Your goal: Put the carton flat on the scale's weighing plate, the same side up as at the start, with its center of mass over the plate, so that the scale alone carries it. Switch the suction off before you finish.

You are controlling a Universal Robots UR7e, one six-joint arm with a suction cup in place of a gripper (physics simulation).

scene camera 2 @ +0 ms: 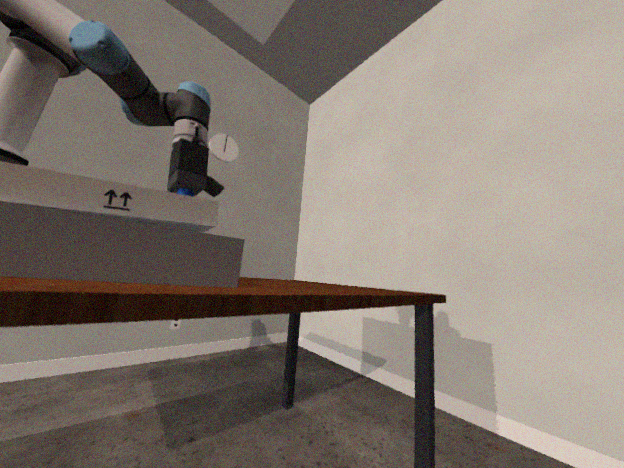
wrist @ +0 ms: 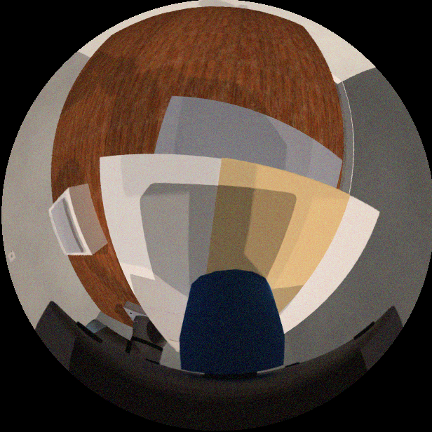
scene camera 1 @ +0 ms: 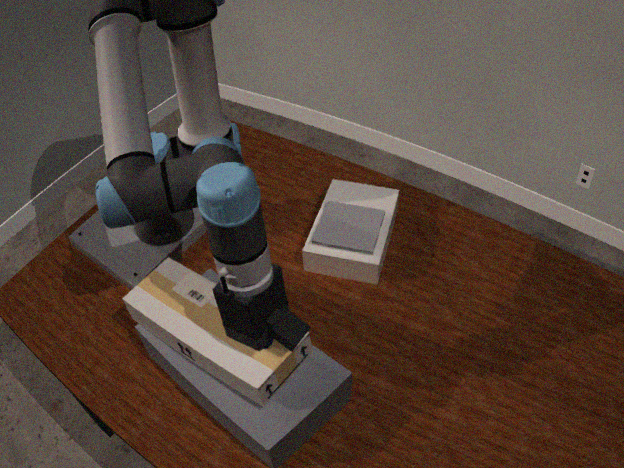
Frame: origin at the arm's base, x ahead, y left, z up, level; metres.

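Seen in the pictures: arm's base, origin of the base link: (scene camera 1: 164, 222).
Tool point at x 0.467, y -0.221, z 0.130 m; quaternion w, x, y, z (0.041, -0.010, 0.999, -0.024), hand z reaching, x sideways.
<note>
Pixels of each thing's middle, then the offset from my tool point to it.
- long white carton, body centre: (scene camera 1: 209, 325) (scene camera 2: 119, 206) dz -0.025, dx -0.114, dy -0.004 m
- grey block, body centre: (scene camera 1: 239, 365) (scene camera 2: 138, 254) dz -0.114, dx -0.067, dy -0.005 m
- white scale, body centre: (scene camera 1: 354, 225) dz -0.124, dx -0.070, dy +0.423 m
- bare grey weighing plate, body centre: (scene camera 1: 349, 226) dz -0.089, dx -0.060, dy +0.384 m
The long white carton (scene camera 1: 201, 337) (scene camera 2: 151, 205) (wrist: 310, 220), with a tan band, a label on top and upright arrows on its sides, lies over a grey block (scene camera 1: 302, 397) (scene camera 2: 126, 251) (wrist: 225, 125). In scene camera 2 a strip of its underside shows at the right end, which looks slightly raised off the block. My gripper (scene camera 2: 184, 192) (wrist: 232, 325) has its blue suction cup pressed on the carton's top, nearer one end, and holds it. The cup is hidden in scene camera 1. The white scale (scene camera 1: 365, 191) (wrist: 88, 215) bears a bare grey weighing plate (scene camera 1: 347, 226) (wrist: 67, 225).
The scale stands beyond the block, nearer the wall, on the wooden table (scene camera 1: 478, 327) (scene camera 2: 327, 297) (wrist: 210, 50). The arm's grey base plate (scene camera 1: 103, 251) is close to the carton's far end. A wall runs behind the table.
</note>
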